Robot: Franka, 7 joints.
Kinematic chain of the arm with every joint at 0, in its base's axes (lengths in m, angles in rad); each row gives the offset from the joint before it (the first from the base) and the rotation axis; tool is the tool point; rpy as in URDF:
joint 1: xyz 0 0 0.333 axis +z
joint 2: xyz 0 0 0 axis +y
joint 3: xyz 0 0 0.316 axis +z
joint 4: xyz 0.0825 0 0 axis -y
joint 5: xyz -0.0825 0 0.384 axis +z
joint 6: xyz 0 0 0 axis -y
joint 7: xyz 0.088 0 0 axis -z
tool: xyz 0 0 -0.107 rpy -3.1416 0 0
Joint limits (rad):
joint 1: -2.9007..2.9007
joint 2: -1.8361..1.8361
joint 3: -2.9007..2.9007
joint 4: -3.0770..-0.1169
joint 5: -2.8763..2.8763
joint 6: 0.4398..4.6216
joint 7: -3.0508..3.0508
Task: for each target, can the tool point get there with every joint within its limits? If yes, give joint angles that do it. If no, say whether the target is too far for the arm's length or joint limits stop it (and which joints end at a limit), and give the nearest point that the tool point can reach.
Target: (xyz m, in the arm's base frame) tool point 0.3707 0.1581 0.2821
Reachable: yes | joints 0.1632 0.2644 0.5320 -2.3063 -1.0023 1.0068 1.7372
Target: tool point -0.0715 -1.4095 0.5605
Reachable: no: too far | nearest point -0.0429 -0.8459 0.4695 | short by 0.572 m
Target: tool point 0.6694 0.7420 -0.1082
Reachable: no: too far | nearest point 0.5257 0.5827 -0.0135 | short by 0.234 m
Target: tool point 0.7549 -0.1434 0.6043
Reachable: yes | joints -0.0946 0.6058 -0.0781 -1.1342 0.5152 2.9792 0.5729
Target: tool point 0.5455 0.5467 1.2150
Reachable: no: too far | nearest point 0.3992 0.4001 0.9784 | short by 0.314 m
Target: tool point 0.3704 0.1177 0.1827
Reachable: yes | joints -1.5784 -0.3264 1.9571 -2.6434 1.4681 2.3722 1.8624
